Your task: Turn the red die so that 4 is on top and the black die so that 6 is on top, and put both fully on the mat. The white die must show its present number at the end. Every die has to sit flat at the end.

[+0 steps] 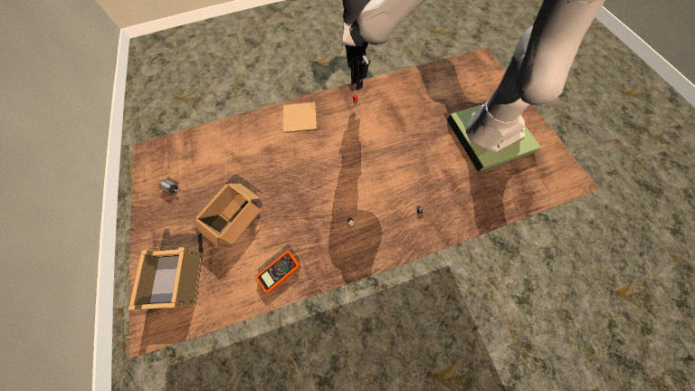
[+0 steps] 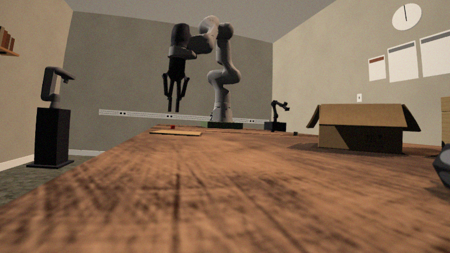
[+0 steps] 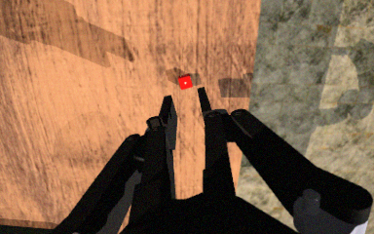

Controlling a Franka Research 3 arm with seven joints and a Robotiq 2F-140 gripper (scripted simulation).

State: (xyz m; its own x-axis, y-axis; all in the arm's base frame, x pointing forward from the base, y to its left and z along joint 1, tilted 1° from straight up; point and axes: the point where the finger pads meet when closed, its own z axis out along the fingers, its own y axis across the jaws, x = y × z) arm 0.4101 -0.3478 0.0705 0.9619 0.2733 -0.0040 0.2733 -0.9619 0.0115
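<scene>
My gripper is now 10 cm above the red die and 1 cm short of it. Also, from my hand: tan mat (26 cm ahead, 11 cm below, 2 cm to the left); then white die (52 cm to the left, 19 cm ahead, 10 cm below); then black die (55 cm to the left, 10 cm below, 6 cm behind).
</scene>
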